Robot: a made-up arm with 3 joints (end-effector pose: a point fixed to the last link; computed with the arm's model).
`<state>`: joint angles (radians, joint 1 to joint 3).
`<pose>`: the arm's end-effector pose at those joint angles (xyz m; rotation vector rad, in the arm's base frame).
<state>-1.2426 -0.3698 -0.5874</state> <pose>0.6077 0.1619 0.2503 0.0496 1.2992 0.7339</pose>
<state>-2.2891 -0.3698 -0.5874</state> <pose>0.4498 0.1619 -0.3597 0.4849 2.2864 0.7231</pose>
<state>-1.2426 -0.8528 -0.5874</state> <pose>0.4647 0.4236 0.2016 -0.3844 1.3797 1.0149</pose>
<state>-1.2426 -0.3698 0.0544</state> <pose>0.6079 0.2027 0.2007 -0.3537 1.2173 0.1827</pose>
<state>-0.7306 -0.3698 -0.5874</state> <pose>0.4474 0.1619 0.5265 -0.1316 0.8098 0.6899</pose>
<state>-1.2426 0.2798 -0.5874</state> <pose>0.5914 -0.2410 0.2448 0.5920 1.1154 0.3341</pose>
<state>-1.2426 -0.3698 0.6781</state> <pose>0.6254 0.2094 0.1410 -0.7134 1.0549 -0.3551</pose>
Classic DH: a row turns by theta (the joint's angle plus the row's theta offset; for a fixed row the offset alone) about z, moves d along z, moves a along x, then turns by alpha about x. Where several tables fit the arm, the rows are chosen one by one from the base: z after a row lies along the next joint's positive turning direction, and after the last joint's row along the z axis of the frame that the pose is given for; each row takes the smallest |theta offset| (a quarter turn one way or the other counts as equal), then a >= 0, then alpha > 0; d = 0 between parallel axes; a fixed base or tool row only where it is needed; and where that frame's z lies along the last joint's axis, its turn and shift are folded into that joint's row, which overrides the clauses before.
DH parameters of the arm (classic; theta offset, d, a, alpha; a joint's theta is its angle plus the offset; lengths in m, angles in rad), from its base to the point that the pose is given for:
base (fixed): 0 0.0822 0 1.5708
joint 1: 1.5708 0.014 0.0226 1.5708
joint 2: 1.5708 0.1261 0.1043 -1.5708
joint 3: -0.4825 0 -0.1019 3.1416
tool (fixed): 1.0883 0.6294 0 0

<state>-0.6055 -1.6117 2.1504</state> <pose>0.2502 0.6195 0.0439 -1.2293 -1.2256 -1.1571</pose>
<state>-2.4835 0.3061 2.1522</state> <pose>0.1798 -0.3127 -0.5224 -2.4739 1.5077 -1.0813</pose>
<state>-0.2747 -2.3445 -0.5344</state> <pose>-0.0654 0.4717 -0.2952 -2.2582 0.7617 0.5817</pose>
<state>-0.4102 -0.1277 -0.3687</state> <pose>0.3052 0.0293 0.6600 -0.0490 0.4285 0.3892</pose>
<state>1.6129 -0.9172 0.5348</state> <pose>-0.4125 0.4841 0.1964 -0.2992 -1.6951 -1.1349</pose>
